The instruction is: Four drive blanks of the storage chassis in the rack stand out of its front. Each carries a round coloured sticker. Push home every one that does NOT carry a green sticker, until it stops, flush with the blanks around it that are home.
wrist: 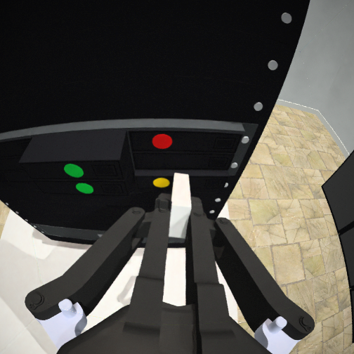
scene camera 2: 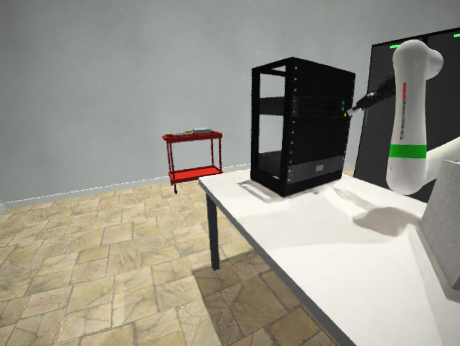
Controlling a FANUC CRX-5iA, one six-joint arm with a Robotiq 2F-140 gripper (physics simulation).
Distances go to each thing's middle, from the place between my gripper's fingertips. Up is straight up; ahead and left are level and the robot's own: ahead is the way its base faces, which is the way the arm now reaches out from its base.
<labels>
Now: the yellow-stickered blank (wrist: 145,178) 70 mm ahead of my hand, 10 mm to the right of it and 10 mm below it. Also, from my hand: red-stickered blank (wrist: 187,140) (80 mm ahead, 50 mm above, 10 mm to the right).
</labels>
